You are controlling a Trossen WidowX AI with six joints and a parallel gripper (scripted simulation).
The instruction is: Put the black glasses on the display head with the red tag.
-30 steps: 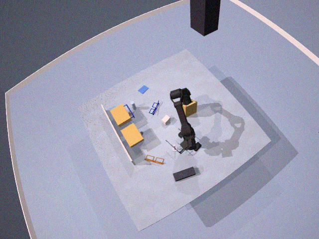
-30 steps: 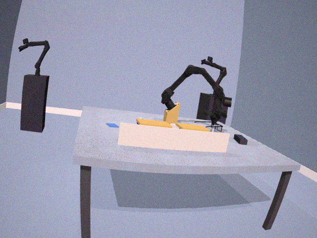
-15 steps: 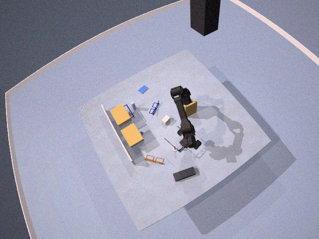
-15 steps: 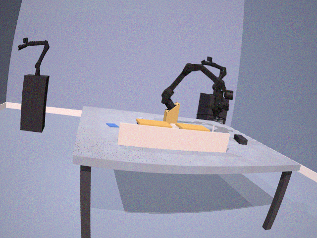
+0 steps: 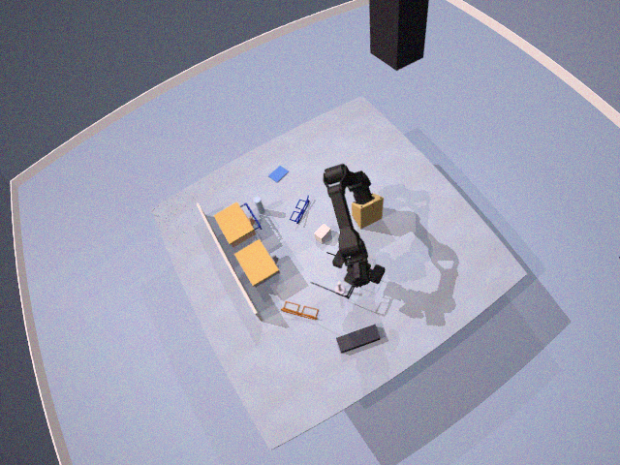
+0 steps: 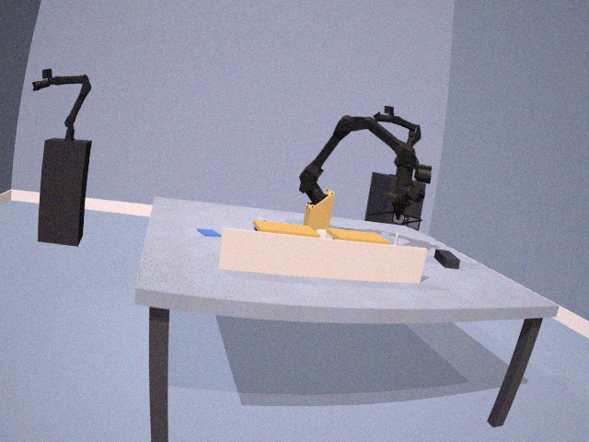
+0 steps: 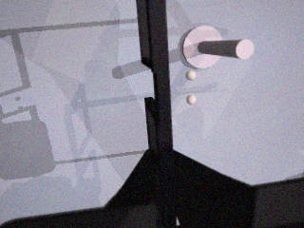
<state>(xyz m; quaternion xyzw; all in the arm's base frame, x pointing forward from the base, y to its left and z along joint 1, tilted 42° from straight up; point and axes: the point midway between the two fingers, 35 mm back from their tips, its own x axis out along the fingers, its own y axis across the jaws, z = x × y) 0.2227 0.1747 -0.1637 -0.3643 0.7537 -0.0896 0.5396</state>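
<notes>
My gripper tip is 280 mm to the left of the white cube, 100 mm above it and 20 mm past it. From my gripper tip the other things lie so: beige board 420 mm to the right, 380 mm ahead, 70 mm below; black box 180 mm to the left, 140 mm ahead, 110 mm below; display head 520 mm to the right, 240 mm ahead, 70 mm below.
</notes>
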